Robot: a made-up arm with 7 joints.
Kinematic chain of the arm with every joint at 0, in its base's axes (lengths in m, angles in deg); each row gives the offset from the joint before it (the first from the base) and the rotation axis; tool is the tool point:
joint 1: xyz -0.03 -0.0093 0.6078 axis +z
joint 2: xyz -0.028 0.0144 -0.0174 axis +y
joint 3: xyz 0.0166 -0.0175 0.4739 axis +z
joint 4: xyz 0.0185 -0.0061 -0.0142 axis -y
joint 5: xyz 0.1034 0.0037 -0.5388 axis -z
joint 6: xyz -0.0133 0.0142 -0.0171 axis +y
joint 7: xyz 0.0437 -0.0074 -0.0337 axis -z
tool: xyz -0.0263 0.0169 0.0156
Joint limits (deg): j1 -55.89..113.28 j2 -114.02..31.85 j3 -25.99..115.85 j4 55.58..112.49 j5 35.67..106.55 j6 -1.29..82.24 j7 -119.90..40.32
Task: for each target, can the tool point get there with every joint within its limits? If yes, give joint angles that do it. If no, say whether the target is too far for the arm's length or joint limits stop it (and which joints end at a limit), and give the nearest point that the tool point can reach.
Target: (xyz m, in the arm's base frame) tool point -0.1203 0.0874 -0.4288
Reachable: no: joint limits stop it (at a limit: joint 2, joint 3, joint 5, joint 6, joint 7) | nearest point -0.4559 0.4468 0.1405 | short by 0.752 m
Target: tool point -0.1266 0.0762 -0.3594
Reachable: no: joint limits stop it (at a limit: joint 2, joint 3, joint 5, joint 6) | nearest point -0.4801 0.3891 0.1608 | short by 0.703 m
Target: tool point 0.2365 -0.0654 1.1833
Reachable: yes | joints 18.45 -39.35 -13.41 63.72 93.50 10.83 -57.15
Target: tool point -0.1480 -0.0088 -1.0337
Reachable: no: too far | nearest point -0.7556 -0.0062 0.0673 | short by 1.257 m
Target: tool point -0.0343 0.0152 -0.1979
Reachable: no: joint limits stop it (at a limit: joint 2, joint 3, joint 4, joint 5, joint 6) | nearest point -0.1156 0.4786 0.2630 | short by 0.659 m
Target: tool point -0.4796 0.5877 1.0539
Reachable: yes | joints -0.50 -48.80 82.50 93.66 71.97 69.07 27.58
